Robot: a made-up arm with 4 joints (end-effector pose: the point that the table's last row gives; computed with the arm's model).
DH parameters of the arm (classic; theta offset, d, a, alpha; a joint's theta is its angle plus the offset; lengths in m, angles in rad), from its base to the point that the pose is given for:
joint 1: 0 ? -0.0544 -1.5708
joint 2: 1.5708 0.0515 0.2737 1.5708
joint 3: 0 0.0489 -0.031 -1.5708
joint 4: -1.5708 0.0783 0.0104 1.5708
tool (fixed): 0 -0.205 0 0
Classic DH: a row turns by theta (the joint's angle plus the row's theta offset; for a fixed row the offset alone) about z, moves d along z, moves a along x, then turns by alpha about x.
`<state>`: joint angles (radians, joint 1 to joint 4).
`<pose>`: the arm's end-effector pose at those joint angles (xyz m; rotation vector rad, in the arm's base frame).
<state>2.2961 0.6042 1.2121 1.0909</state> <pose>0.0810 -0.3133 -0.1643 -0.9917 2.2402 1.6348</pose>
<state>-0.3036 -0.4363 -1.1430 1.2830</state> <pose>-0.0168 0.0578 -0.4389 -0.6620 0.8811 -1.1624</pose>
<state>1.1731 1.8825 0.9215 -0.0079</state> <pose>-0.3638 -0.2532 -0.0120 -0.4166 1.6993 -0.0153</pose>
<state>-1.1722 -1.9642 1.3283 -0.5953</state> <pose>0.2192 -0.0070 0.1962 -0.0489 -2.2540 0.5043</pose>
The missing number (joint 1, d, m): -0.0511
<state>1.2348 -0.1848 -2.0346 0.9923</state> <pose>0.0228 -0.1284 -0.3710 -1.5713 -0.5442 -0.2374</pose>
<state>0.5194 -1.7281 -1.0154 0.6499</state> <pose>0.3286 0.1592 -0.0524 -0.1265 -1.0147 -0.5146</pose>
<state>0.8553 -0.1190 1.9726 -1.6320</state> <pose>0.1681 0.1496 -0.2422 1.7157 -0.3160 -0.8826</pose>
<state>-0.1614 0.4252 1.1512 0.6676</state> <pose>-0.1880 0.2413 -0.2571 1.2683 0.8642 0.0173</pose>
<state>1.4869 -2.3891 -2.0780 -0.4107</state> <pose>0.1219 0.0162 0.2404 -0.0245 -1.6286 -1.1163</pose>
